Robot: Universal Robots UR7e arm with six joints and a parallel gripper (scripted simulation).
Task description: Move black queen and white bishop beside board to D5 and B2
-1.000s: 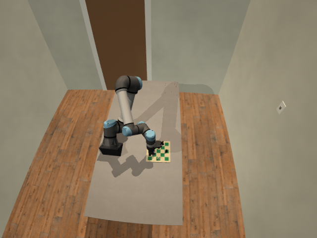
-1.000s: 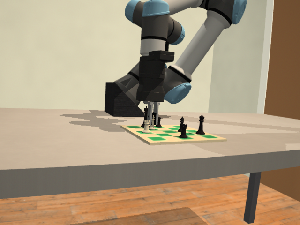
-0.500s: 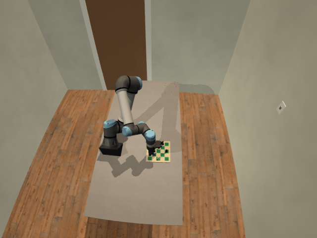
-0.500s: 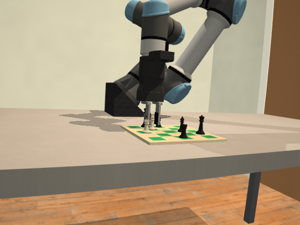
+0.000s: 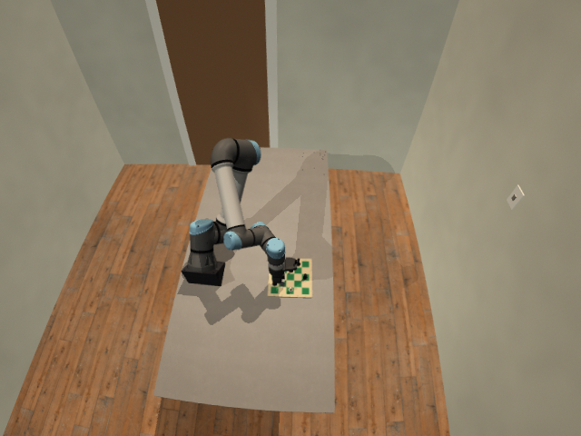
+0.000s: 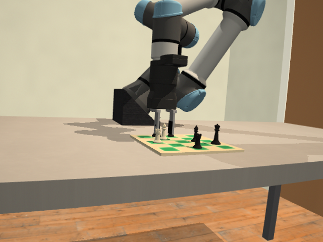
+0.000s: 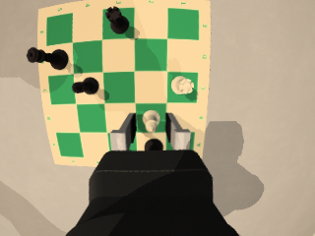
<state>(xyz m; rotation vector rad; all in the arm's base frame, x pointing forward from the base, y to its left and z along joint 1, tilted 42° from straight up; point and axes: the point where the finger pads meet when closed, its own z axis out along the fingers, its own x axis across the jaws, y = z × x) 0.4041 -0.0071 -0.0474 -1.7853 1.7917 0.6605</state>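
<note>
Right now the black king is 40 mm behind my hand. From my hand the other things lie so: chessboard: 40 mm ahead, 40 mm to the left, 30 mm below; then black queen: 80 mm ahead, 110 mm to the left, 10 mm below; then black pawn: 40 mm behind, 40 mm to the left, 20 mm below.
</note>
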